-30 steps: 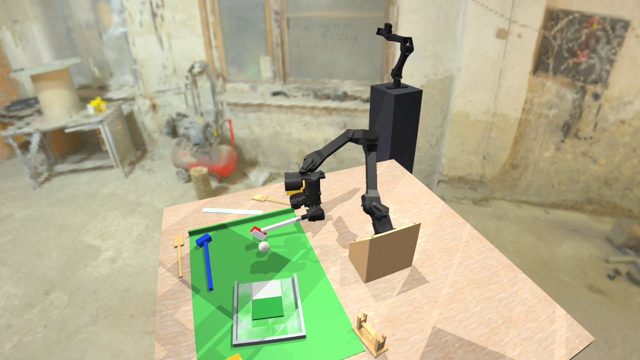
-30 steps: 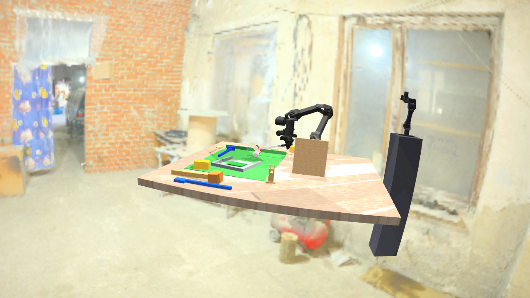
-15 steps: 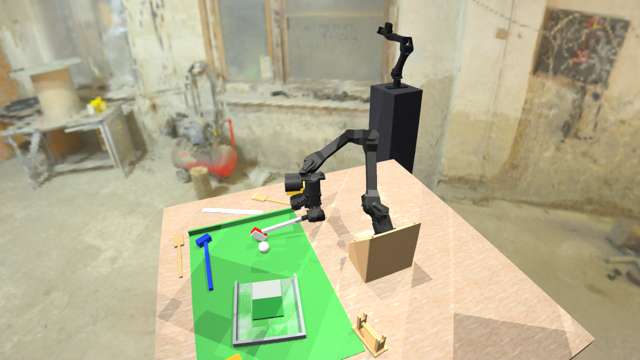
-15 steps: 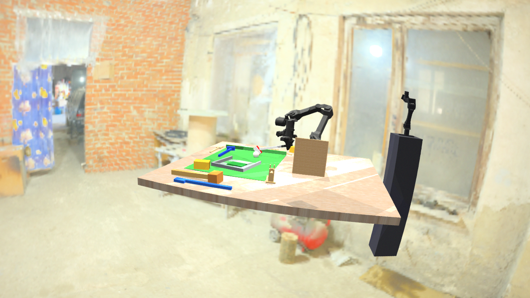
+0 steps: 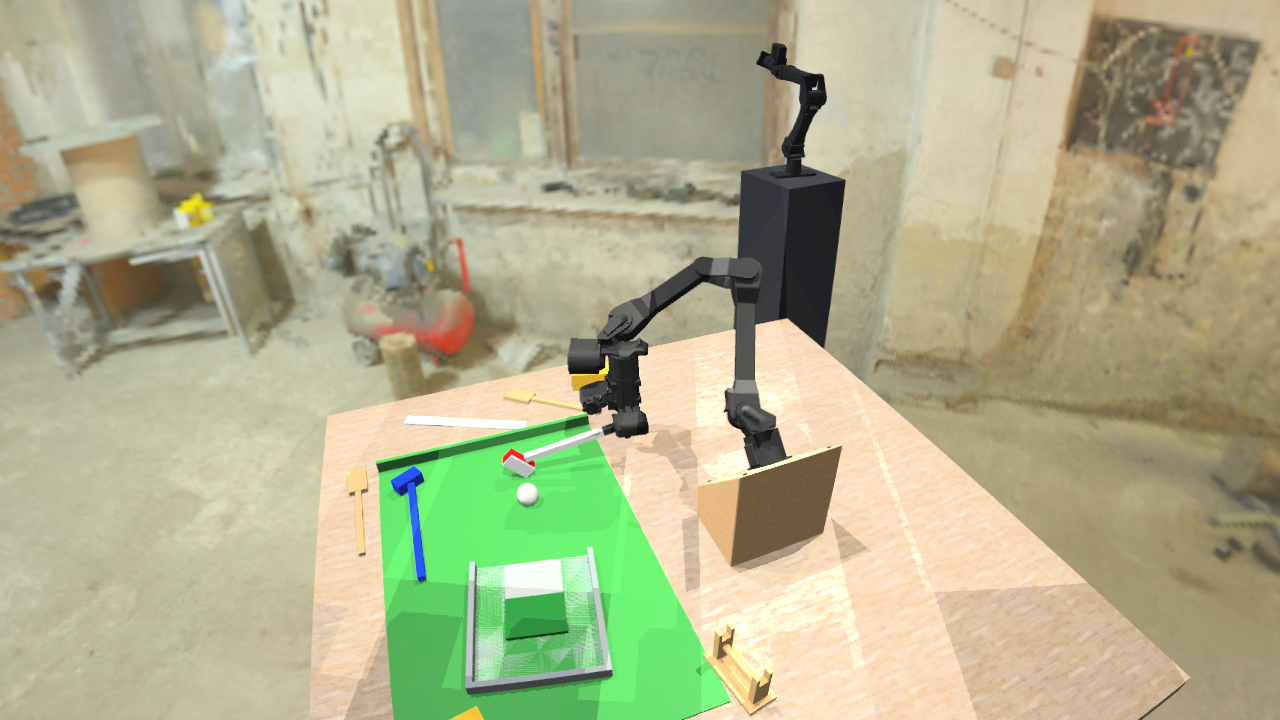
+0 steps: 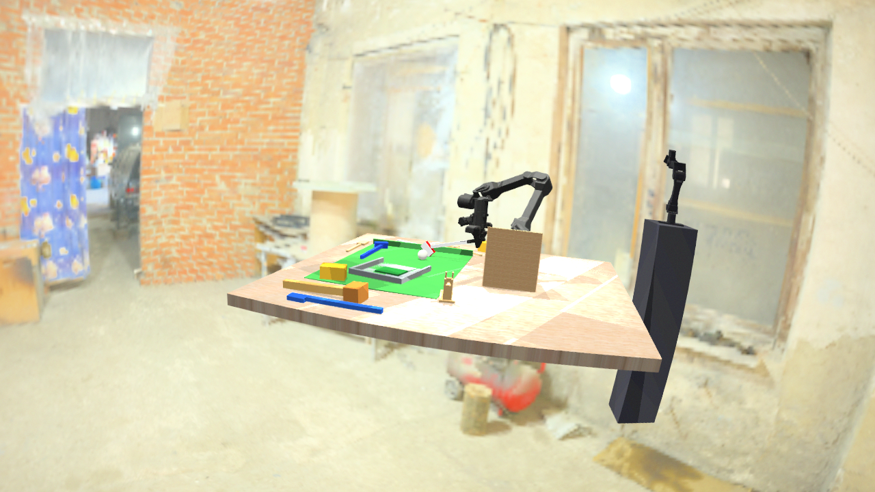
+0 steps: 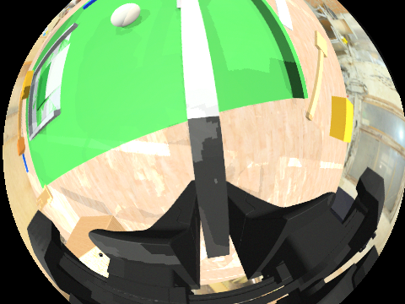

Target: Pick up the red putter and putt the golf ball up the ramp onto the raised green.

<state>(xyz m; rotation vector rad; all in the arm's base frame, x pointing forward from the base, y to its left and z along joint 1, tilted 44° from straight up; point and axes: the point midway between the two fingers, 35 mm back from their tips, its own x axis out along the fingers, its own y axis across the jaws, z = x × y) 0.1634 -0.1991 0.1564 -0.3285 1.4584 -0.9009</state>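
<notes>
Right now my gripper tip is 11 cm short of the red putter and 3 cm to the left of it. From my gripper tip the other things lie so: white golf ball (23 cm ahead, 1 cm to the left, 5 cm below); white strip (27 cm ahead, 31 cm to the right, 7 cm below); grey frame (32 cm ahead, 29 cm to the left, 7 cm below).
</notes>
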